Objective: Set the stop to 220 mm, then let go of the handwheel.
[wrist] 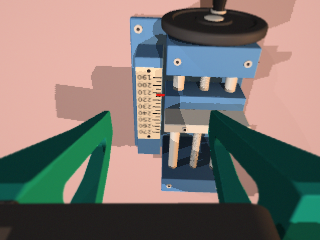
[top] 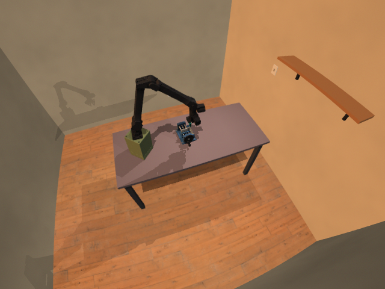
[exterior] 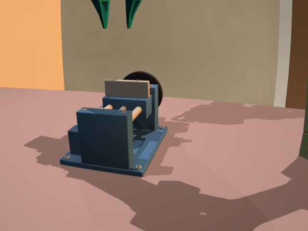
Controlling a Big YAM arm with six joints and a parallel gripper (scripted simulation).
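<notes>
The black crank handle lies 190 mm below my hand, 50 mm to the right of it and 50 mm behind it. The rest, counted from my hand: grey stop plate 140 mm below, 70 mm to the left, 40 mm behind.
</notes>
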